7 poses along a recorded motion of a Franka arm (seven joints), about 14 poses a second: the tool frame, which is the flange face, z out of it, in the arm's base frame.
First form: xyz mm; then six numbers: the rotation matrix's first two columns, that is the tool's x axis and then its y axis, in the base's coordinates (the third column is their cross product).
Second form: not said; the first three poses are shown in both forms.
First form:
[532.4, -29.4, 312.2, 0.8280, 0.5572, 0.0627, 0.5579, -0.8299, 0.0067]
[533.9, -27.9, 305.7, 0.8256, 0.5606, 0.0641, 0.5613, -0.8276, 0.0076]
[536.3, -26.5, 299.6, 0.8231, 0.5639, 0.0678, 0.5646, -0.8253, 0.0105]
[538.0, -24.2, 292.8, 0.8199, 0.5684, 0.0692, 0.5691, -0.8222, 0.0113]
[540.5, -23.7, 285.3, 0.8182, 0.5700, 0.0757, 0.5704, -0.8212, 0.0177]
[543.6, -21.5, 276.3, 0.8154, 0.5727, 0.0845, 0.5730, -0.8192, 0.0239]
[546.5, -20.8, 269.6, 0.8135, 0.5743, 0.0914, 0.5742, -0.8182, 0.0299]
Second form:
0.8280, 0.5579, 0.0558, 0.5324; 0.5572, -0.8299, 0.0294, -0.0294; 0.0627, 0.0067, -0.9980, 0.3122; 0, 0, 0, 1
0.8256, 0.5613, 0.0573, 0.5339; 0.5606, -0.8276, 0.0297, -0.0279; 0.0641, 0.0076, -0.9979, 0.3057; 0, 0, 0, 1
0.8231, 0.5646, 0.0619, 0.5363; 0.5639, -0.8253, 0.0296, -0.0265; 0.0678, 0.0105, -0.9977, 0.2996; 0, 0, 0, 1
0.8199, 0.5691, 0.0633, 0.5380; 0.5684, -0.8222, 0.0301, -0.0242; 0.0692, 0.0113, -0.9976, 0.2928; 0, 0, 0, 1
0.8182, 0.5704, 0.0723, 0.5405; 0.5700, -0.8212, 0.0287, -0.0237; 0.0757, 0.0177, -0.9970, 0.2853; 0, 0, 0, 1
0.8154, 0.5730, 0.0829, 0.5436; 0.5727, -0.8192, 0.0289, -0.0215; 0.0845, 0.0239, -0.9961, 0.2763; 0, 0, 0, 1
0.8135, 0.5742, 0.0920, 0.5465; 0.5743, -0.8182, 0.0282, -0.0208; 0.0914, 0.0299, -0.9954, 0.2696; 0, 0, 0, 1

